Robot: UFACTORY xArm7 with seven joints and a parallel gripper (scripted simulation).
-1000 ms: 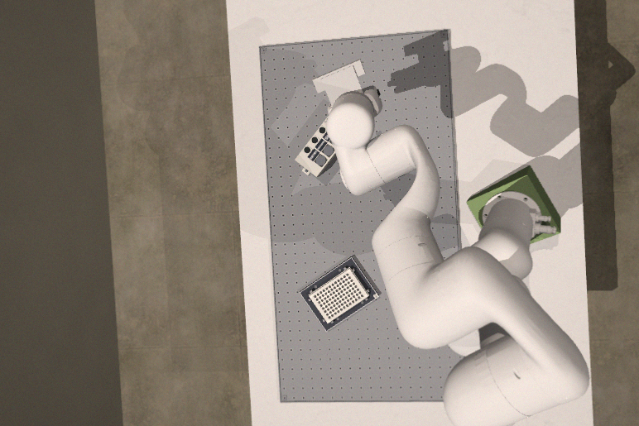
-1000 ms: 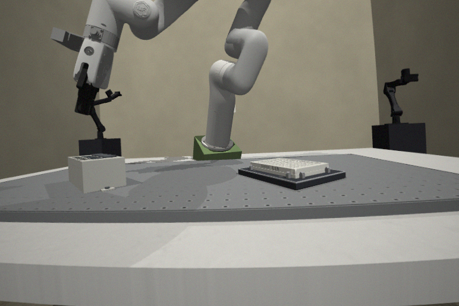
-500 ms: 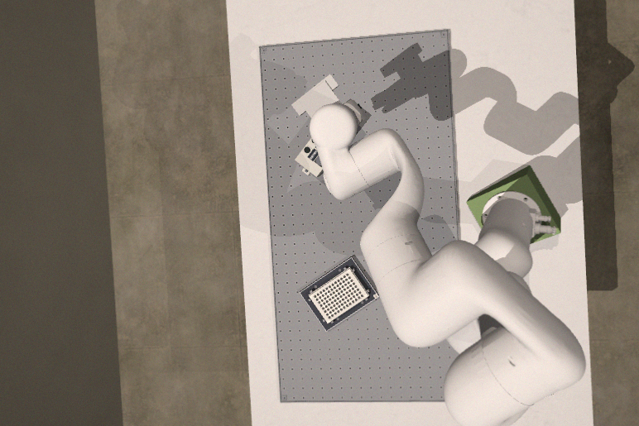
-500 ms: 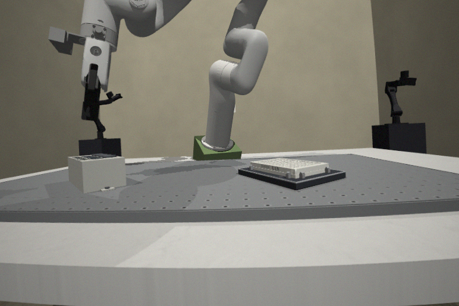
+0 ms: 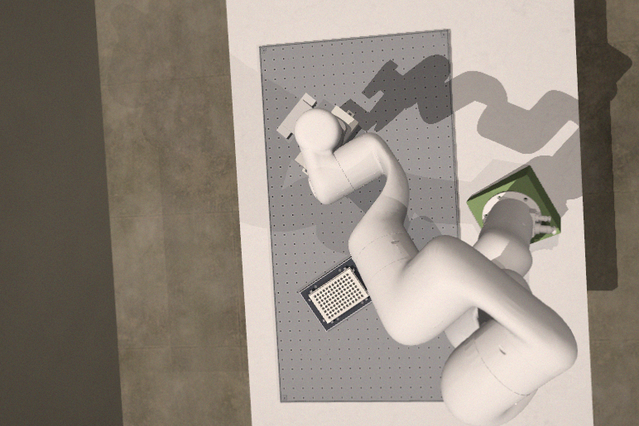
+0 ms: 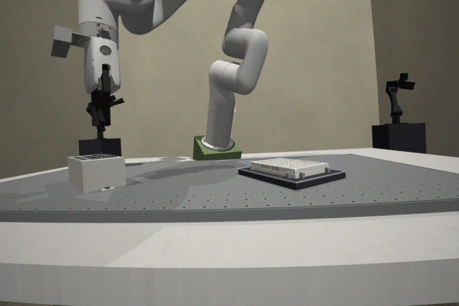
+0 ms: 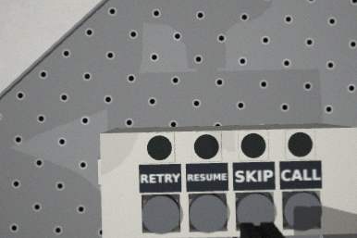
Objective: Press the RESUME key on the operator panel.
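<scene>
The operator panel lies 10 cm below my hand.
</scene>
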